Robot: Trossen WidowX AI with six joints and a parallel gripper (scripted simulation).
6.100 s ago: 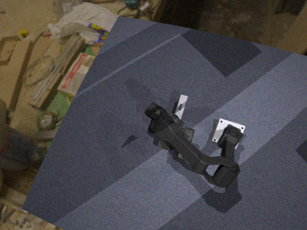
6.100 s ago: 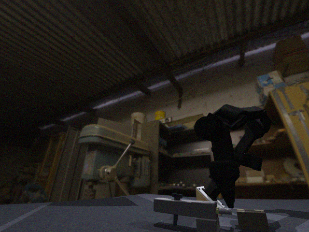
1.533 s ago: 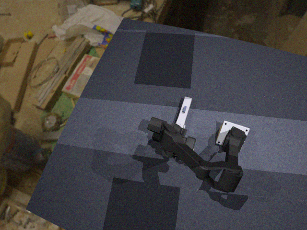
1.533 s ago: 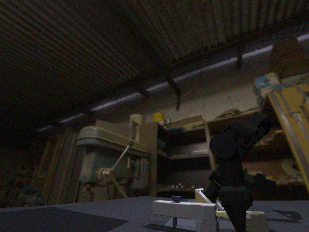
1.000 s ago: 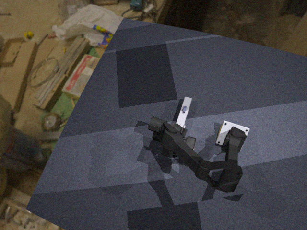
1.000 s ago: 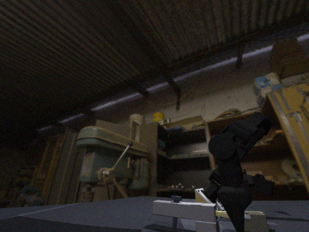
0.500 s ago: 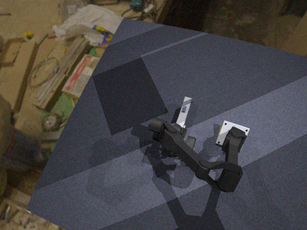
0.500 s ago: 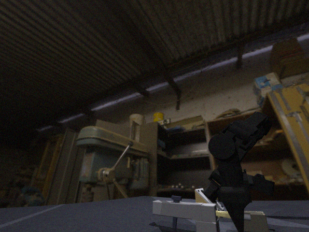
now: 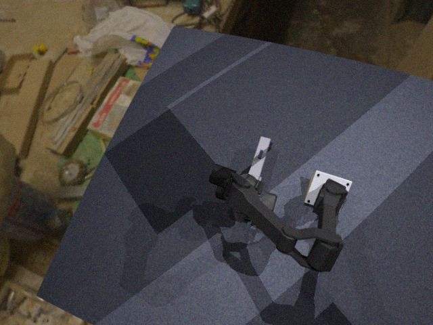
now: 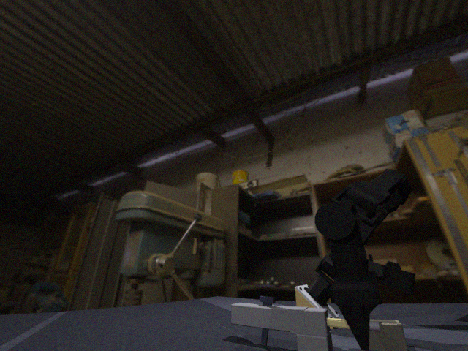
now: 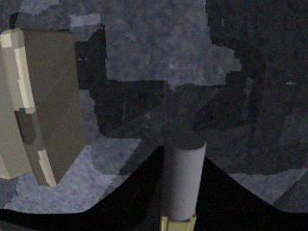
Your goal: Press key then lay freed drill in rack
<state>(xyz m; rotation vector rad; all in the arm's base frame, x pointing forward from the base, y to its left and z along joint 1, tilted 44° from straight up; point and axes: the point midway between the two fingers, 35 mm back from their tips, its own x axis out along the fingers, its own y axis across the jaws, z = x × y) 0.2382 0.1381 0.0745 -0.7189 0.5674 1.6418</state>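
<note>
Now: the tan rack 8 cm behind my gripper tip and 2 cm to the left of it. From my gripper tip the other things lie so: grey block 14 cm to the right, 3 cm above, 2 cm ahead; dark peg 16 cm to the right, 4 cm above, 2 cm ahead.
</note>
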